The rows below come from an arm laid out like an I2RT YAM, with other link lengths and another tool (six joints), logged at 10 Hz.
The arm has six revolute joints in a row. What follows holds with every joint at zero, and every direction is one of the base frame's. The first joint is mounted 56.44 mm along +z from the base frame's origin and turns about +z. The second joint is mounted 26.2 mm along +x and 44.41 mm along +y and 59.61 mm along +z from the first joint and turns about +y. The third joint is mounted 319.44 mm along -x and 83.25 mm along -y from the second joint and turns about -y. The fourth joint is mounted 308.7 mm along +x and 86.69 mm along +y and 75.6 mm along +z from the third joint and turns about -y. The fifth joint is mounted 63.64 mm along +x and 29.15 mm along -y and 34.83 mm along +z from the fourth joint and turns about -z. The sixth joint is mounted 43.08 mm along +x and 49 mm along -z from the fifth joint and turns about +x. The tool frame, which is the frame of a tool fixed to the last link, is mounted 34 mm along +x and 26 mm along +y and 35 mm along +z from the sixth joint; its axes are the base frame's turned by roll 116.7, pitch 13.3 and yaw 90 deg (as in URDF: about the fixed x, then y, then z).
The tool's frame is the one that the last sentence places.
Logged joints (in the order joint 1, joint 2, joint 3, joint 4, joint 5, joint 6), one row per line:
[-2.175 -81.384 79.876 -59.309 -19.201 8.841]
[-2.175 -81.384 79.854 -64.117 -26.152 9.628]
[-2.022 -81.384 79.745 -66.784 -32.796 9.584]
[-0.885 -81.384 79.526 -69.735 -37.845 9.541]
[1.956 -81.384 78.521 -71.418 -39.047 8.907]
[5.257 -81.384 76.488 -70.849 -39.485 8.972]
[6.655 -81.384 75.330 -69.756 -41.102 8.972]
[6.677 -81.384 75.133 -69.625 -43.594 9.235]
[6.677 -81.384 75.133 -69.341 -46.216 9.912]
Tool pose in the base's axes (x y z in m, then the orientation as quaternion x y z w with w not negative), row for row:
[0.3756 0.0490 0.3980 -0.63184 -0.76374 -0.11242 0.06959]
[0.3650 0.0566 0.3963 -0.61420 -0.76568 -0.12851 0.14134]
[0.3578 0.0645 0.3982 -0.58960 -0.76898 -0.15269 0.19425]
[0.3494 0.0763 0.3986 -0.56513 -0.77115 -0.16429 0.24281]
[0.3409 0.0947 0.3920 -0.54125 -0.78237 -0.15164 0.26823]
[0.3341 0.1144 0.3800 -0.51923 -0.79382 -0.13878 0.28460]
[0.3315 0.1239 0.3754 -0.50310 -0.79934 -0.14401 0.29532]
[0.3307 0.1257 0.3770 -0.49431 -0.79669 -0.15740 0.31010]
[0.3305 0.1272 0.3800 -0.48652 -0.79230 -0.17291 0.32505]
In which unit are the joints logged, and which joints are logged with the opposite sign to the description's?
The joints are logged in degrees. Opposite sign: joint 2.
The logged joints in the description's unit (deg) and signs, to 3 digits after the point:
[-2.175 81.384 79.876 -59.309 -19.201 8.841]
[-2.175 81.384 79.854 -64.117 -26.152 9.628]
[-2.022 81.384 79.745 -66.784 -32.796 9.584]
[-0.885 81.384 79.526 -69.735 -37.845 9.541]
[1.956 81.384 78.521 -71.418 -39.047 8.907]
[5.257 81.384 76.488 -70.849 -39.485 8.972]
[6.655 81.384 75.330 -69.756 -41.102 8.972]
[6.677 81.384 75.133 -69.625 -43.594 9.235]
[6.677 81.384 75.133 -69.341 -46.216 9.912]

